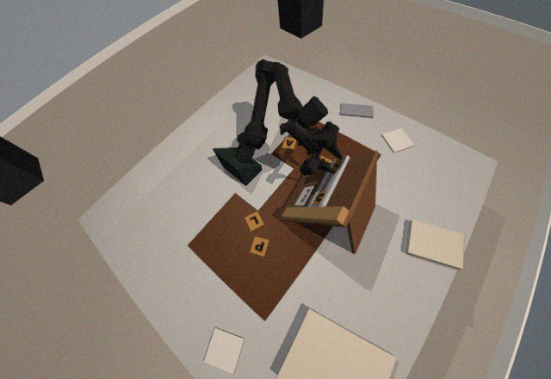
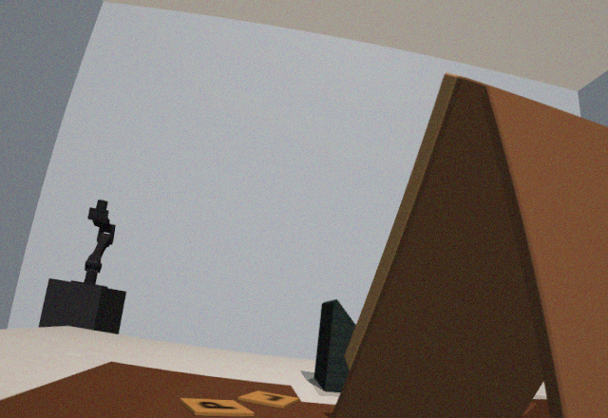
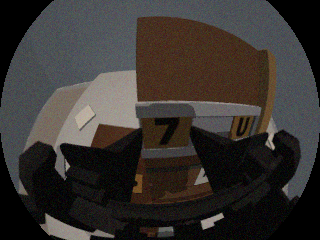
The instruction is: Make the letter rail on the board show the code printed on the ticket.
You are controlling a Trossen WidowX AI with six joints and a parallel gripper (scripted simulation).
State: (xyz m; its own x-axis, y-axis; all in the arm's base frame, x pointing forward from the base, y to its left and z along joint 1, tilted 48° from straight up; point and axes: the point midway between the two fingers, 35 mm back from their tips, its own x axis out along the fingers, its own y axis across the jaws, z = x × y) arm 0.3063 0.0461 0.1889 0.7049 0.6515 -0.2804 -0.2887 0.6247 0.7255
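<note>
Now: the white ticket 12 cm to the right of my gripper tip, 9 cm below it and 3 cm behind it. The rest, counted from my gripper tip: letter tile right at my gripper tip; then brown mat 18 cm below, 15 cm to the right, 12 cm behind; then grey slab 39 cm to the left, 18 cm below, 18 cm behind.
</note>
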